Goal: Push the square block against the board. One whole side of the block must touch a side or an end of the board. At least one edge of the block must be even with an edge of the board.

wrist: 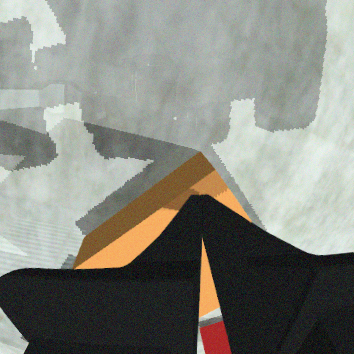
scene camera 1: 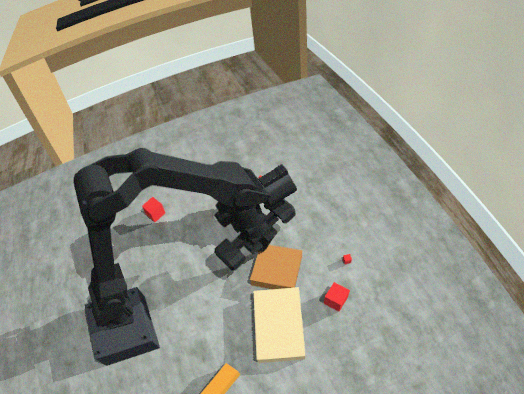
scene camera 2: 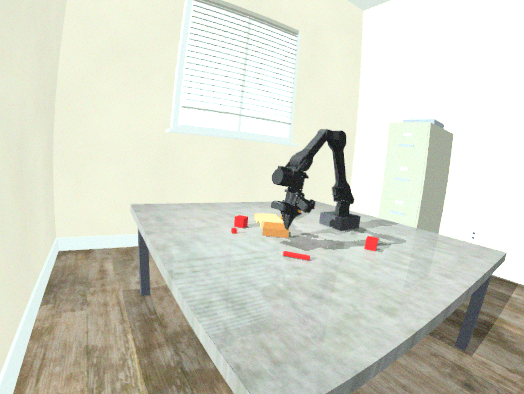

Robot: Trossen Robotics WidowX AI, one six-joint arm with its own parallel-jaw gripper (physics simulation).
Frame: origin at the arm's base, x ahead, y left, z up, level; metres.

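Seen in the pictures: gripper, fingertip midpoint: [wrist: 198,202] [scene camera 1: 263,249] [scene camera 2: 286,228]; arm's base, origin of the base link: [scene camera 1: 118,313] [scene camera 2: 342,215].
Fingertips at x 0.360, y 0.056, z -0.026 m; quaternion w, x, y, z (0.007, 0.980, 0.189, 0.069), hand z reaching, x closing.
Observation:
Pixels of each thing's top centre, then the offset from my fingertips to it. "pt": a spot on its surface instead.
- orange-brown square block, middle of its top: [wrist: 188,273] [scene camera 1: 276,264] [scene camera 2: 276,225] dz +0.000, dx +0.014, dy -0.049 m
- pale yellow board, middle of its top: [scene camera 1: 278,322] [scene camera 2: 268,217] dz -0.001, dx -0.032, dy -0.182 m
- tiny red cube, middle of its top: [scene camera 1: 347,257] [scene camera 2: 234,228] dz -0.014, dx +0.174, dy -0.090 m
- red stick, middle of its top: [scene camera 2: 296,253] dz -0.016, dx +0.098, dy +0.200 m
- orange bar, surface spot: [scene camera 1: 220,381] pt dz +0.001, dx -0.187, dy -0.264 m
The orange-brown square block [scene camera 1: 276,267] [scene camera 2: 275,230] [wrist: 125,237] lies flat beside an end of the pale yellow board [scene camera 1: 279,325] [scene camera 2: 263,218]. In scene camera 1 the block is turned slightly relative to the board: its right corner is very close to the board's end, and a thin wedge-shaped gap shows towards the left. Their side edges do not line up exactly. My gripper [scene camera 1: 261,248] [scene camera 2: 287,227] [wrist: 198,202] is shut and empty, pointing down at the block's far left part. Whether the fingertips touch the block is hidden. The board cannot be made out in the wrist view.
A red cube [scene camera 1: 337,296] [scene camera 2: 241,221] and a tiny red cube [scene camera 1: 347,259] [scene camera 2: 234,230] lie right of the board and block. Another red cube [scene camera 1: 153,209] [scene camera 2: 371,243] lies far left. A red stick [scene camera 2: 296,255] lies beyond the block. An orange bar [scene camera 1: 220,381] lies near the board's other end.

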